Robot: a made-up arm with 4 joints.
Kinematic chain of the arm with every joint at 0, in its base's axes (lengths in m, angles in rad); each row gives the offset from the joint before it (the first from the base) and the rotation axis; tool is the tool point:
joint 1: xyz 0 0 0.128 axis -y
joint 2: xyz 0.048 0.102 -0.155 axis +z
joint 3: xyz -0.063 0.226 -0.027 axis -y
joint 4: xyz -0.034 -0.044 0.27 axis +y
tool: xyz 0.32 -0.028 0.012
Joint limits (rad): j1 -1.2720..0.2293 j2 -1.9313..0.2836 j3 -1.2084..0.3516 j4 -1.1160..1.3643
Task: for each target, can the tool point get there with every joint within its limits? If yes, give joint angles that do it. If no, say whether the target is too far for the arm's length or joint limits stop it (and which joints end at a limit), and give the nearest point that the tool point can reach.
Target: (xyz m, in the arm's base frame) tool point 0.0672 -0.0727 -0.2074
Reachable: yes | joints -0.4546 -1.5390 -0.7566 0.5926
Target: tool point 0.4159 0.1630 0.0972
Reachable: yes | joints 0.0876 -0.2646 -0.5318 -0.0589
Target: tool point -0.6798 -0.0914 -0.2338
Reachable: no: joint limits stop it (at a limit: joint 1, joint 3) | nearest point -0.3135 -0.1025 -0.1269 | short by 0.382 m
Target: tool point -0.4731 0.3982 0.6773
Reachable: no: joint limits stop it (at a limit: joint 1, joint 3, joint 4) | nearest point -0.2145 0.2407 0.4674 | short by 0.368 m
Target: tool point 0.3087 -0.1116 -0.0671
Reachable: yes | joints -0.6633 -1.0114 -0.4754 -0.3213
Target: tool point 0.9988 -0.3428 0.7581
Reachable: no: too far | nearest point 0.4579 -0.0806 0.3065 | short by 0.752 m
